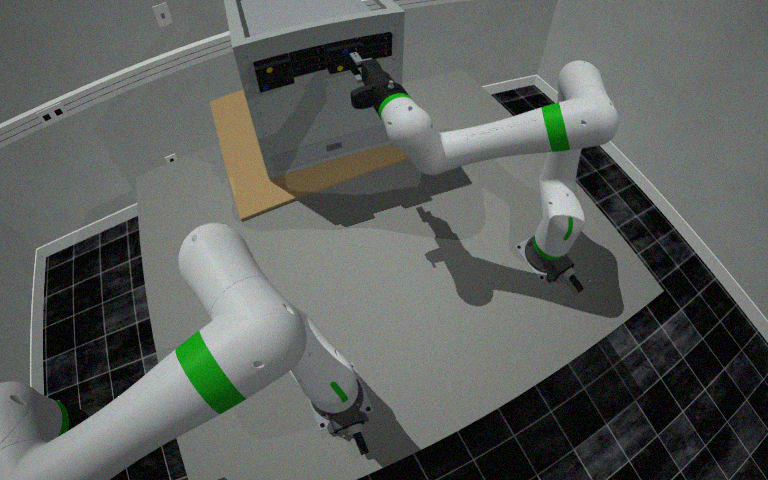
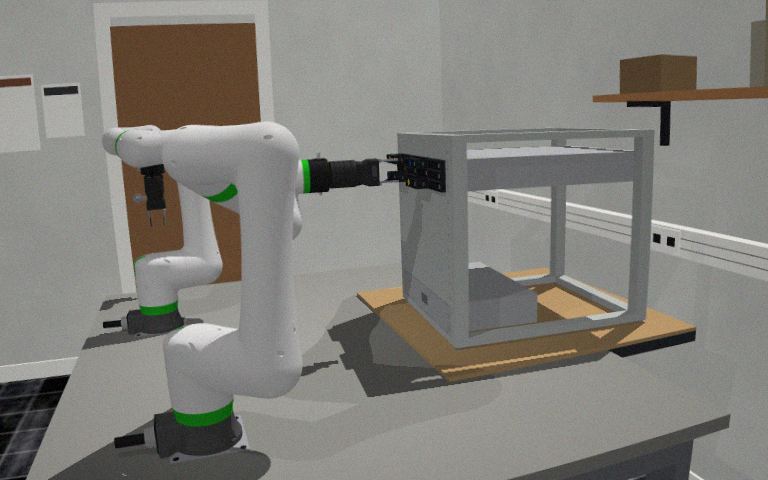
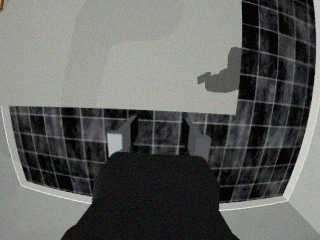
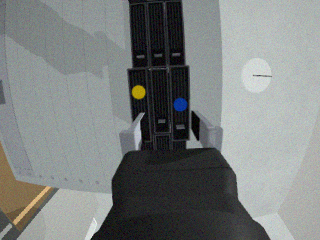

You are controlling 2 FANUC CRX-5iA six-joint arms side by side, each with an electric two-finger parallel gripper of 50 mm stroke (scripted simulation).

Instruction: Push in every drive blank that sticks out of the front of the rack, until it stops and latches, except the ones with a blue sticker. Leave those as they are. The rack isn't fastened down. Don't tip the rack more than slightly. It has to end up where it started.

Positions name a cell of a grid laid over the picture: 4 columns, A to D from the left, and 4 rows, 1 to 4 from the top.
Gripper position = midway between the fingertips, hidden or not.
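There's a grey rack (image 2: C2), and you get the rack (image 1: B2) again in image 1 and the rack (image 4: A2) in image 4, but in image 3 the grey rack is out of frame. A wooden board (image 2: C3) is there too, and image 1 also has the board (image 1: B2). As for my grippers, there's my left gripper (image 3: C3), then my right gripper (image 2: C2), and image 4 shows my right gripper (image 4: C3) as well.
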